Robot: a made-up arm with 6 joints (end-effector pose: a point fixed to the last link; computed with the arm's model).
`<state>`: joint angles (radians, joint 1 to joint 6).
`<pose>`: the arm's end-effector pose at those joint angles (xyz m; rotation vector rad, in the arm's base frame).
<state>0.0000 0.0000 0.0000 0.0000 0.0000 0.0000</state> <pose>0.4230 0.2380 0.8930 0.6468 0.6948 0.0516</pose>
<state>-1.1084 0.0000 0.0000 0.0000 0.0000 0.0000</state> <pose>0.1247 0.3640 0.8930 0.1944 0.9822 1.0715</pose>
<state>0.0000 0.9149 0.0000 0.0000 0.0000 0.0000</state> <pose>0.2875 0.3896 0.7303 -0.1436 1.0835 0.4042</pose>
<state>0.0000 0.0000 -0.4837 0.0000 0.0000 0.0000</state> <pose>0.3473 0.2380 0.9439 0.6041 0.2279 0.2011</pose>
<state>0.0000 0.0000 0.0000 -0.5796 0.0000 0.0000</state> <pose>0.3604 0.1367 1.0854 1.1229 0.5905 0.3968</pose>
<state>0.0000 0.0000 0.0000 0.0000 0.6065 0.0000</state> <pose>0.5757 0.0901 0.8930 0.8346 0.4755 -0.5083</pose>
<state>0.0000 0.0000 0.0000 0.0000 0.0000 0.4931</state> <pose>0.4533 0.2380 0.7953 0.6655 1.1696 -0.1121</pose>
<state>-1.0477 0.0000 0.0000 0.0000 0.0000 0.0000</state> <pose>0.1432 0.3663 0.8930 0.2229 0.9706 1.0161</pose>
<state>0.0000 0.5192 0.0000 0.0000 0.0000 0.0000</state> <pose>0.3636 0.3473 0.8068 0.2066 0.9296 0.2541</pose>
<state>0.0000 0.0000 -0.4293 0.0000 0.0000 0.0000</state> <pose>0.3569 0.2380 0.9401 0.6101 0.2805 0.1849</pose>
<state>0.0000 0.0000 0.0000 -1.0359 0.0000 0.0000</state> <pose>0.3080 -0.0097 1.1743 1.4850 0.4751 0.6773</pose>
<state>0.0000 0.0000 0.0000 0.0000 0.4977 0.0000</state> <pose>0.5554 0.1230 0.8930 0.8041 0.5180 -0.4080</pose>
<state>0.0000 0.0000 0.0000 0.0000 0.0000 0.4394</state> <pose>0.4524 0.2380 0.8065 0.6647 1.1180 -0.0937</pose>
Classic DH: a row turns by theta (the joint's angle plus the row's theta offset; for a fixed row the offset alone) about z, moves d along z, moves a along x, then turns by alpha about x. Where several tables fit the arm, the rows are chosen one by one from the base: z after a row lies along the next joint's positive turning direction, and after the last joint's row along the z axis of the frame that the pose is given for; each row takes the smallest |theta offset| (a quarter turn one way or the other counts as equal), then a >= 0, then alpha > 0; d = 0 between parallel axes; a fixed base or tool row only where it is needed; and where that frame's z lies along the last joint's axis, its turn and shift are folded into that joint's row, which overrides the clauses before.
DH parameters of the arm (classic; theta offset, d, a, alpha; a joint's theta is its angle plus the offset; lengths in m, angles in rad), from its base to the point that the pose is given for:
base (fixed): 0.3356 0 0.1822 3.1416
joint 1: -0.833 -0.7574 0.0557 2.4178
joint 2: -1.2623 -0.0515 0.0732 -1.3086
joint 3: -1.0875 -0.2214 0.0238 1.3448
joint 4: -1.5255 0.0243 -0.0391 1.3765
joint 5: 1.3404 -0.0004 0.019 -1.5708
joint 6: 0.8089 0.4483 -0.0447 -2.1377
tool (fixed): -2.8376 0.2427 0 0

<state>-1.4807 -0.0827 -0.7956 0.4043 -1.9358 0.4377</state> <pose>0.1750 -0.1114 0.5099 -1.7110 0.1398 1.9166</pose>
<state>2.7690 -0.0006 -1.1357 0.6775 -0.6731 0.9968</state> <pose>-0.1120 -0.1456 0.5802 -1.1317 -0.1629 2.7831</pose>
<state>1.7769 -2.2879 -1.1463 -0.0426 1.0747 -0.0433</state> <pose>0.2690 0.4358 0.6648 0.5143 1.7979 0.5015</pose>
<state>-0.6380 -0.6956 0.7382 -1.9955 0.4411 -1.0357</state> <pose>0.4378 -0.4723 0.7569 2.6509 0.0363 -0.8401</pose>
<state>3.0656 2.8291 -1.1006 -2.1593 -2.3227 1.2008</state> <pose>-0.1027 0.1404 0.6410 -0.0962 -0.4510 0.8536</pose>
